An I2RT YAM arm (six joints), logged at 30 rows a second.
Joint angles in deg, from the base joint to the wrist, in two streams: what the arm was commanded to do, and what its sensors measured. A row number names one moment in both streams.
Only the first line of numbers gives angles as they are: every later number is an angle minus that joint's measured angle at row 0.
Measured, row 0:
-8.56, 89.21, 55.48, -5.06, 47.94, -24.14
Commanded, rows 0 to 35:
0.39, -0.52, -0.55, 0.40, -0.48, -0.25
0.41, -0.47, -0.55, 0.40, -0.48, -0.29
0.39, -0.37, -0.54, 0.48, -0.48, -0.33
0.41, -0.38, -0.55, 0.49, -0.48, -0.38
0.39, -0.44, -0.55, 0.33, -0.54, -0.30
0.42, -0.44, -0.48, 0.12, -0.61, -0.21
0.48, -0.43, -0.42, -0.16, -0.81, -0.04
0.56, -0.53, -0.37, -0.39, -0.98, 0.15
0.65, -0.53, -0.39, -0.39, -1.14, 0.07
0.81, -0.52, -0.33, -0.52, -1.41, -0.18
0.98, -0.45, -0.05, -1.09, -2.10, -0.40
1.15, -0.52, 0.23, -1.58, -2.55, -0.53
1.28, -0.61, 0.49, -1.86, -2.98, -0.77
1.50, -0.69, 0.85, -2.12, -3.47, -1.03
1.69, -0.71, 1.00, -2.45, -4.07, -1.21
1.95, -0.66, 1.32, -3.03, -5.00, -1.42
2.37, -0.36, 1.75, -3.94, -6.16, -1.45
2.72, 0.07, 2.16, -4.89, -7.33, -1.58
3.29, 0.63, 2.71, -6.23, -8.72, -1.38
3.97, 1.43, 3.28, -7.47, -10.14, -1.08
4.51, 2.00, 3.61, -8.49, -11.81, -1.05
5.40, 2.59, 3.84, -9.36, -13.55, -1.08
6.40, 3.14, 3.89, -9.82, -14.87, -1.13
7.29, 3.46, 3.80, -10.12, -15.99, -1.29
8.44, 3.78, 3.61, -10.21, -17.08, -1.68
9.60, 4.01, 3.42, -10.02, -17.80, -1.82
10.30, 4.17, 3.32, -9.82, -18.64, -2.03
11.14, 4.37, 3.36, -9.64, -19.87, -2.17
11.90, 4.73, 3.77, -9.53, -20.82, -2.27
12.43, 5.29, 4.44, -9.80, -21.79, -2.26
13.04, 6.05, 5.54, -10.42, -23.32, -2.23
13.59, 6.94, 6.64, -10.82, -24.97, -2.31
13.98, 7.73, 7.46, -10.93, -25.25, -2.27
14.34, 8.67, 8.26, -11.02, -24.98, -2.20
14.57, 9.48, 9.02, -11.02, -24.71, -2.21
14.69, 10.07, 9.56, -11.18, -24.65, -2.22
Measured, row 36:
14.21, 8.63, 7.46, -9.86, -22.62, -2.10
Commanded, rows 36 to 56:
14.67, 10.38, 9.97, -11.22, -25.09, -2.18
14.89, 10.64, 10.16, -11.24, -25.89, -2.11
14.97, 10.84, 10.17, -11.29, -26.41, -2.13
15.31, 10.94, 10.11, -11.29, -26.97, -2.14
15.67, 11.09, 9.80, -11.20, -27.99, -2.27
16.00, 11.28, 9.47, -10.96, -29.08, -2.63
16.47, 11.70, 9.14, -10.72, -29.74, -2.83
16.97, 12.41, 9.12, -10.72, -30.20, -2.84
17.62, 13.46, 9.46, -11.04, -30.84, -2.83
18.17, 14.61, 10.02, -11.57, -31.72, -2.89
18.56, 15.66, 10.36, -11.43, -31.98, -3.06
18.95, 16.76, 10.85, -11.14, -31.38, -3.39
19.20, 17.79, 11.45, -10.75, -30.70, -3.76
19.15, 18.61, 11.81, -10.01, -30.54, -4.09
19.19, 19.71, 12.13, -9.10, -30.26, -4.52
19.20, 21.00, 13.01, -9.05, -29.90, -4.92
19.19, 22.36, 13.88, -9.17, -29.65, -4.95
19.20, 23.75, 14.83, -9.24, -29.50, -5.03
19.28, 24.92, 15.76, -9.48, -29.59, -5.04
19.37, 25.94, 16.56, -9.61, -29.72, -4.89
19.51, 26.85, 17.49, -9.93, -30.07, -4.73
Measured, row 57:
19.43, 23.36, 16.35, -8.59, -29.37, -4.28
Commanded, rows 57 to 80:
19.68, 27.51, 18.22, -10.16, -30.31, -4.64
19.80, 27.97, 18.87, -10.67, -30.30, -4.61
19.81, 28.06, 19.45, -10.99, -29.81, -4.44
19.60, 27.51, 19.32, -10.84, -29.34, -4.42
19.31, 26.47, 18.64, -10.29, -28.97, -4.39
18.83, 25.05, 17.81, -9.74, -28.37, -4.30
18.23, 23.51, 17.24, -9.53, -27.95, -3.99
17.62, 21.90, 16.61, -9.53, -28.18, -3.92
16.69, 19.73, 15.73, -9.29, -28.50, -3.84
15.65, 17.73, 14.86, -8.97, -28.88, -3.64
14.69, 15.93, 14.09, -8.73, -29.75, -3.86
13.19, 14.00, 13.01, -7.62, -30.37, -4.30
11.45, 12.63, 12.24, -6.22, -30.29, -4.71
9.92, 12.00, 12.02, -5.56, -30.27, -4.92
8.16, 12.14, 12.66, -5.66, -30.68, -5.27
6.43, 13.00, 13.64, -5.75, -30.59, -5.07
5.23, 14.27, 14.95, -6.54, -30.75, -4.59
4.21, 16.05, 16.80, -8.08, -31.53, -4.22
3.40, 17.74, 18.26, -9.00, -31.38, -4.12
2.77, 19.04, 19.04, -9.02, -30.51, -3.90
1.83, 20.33, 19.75, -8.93, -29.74, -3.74
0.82, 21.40, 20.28, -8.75, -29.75, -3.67
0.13, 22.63, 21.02, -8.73, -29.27, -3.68
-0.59, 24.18, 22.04, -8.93, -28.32, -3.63
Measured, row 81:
0.48, 20.54, 20.66, -7.28, -29.59, -4.20
